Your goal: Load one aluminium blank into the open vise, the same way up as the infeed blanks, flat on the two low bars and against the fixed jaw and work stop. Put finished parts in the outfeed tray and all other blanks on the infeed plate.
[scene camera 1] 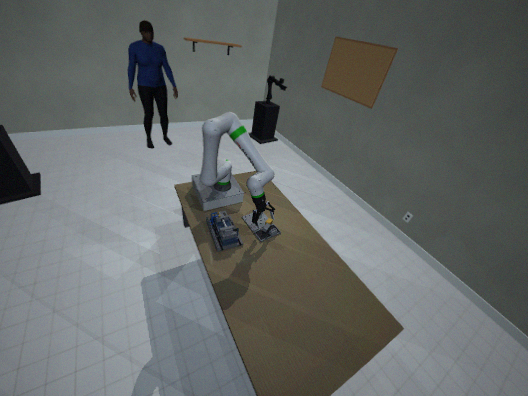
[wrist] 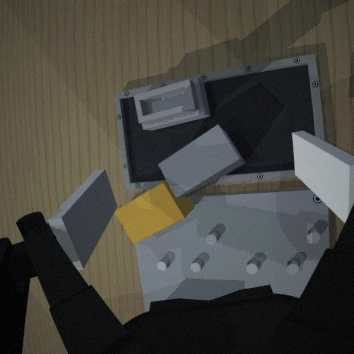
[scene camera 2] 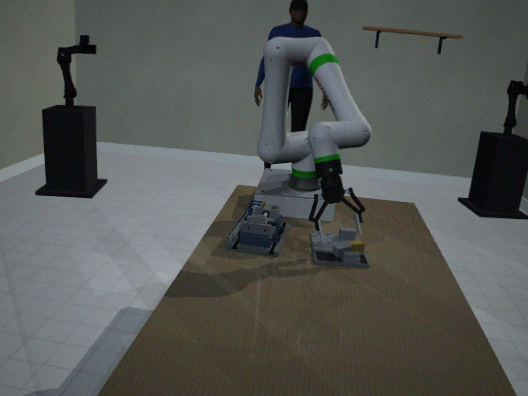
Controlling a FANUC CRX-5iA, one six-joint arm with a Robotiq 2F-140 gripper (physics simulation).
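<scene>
My gripper is open and empty above the infeed plate and outfeed tray. A finished part with a pocket lies in the tray's far left corner in the wrist view. A plain grey blank rests askew across the tray's near edge, touching a yellow block at the plate's corner. Another grey blank stands on the plate in scene camera 2. The vise stands beside them; its inside is unclear.
Upright pins stand on the infeed plate. The robot's pedestal stands behind the vise and plate on the wooden table. A person stands behind the table. Dark stands with small arms are on the floor.
</scene>
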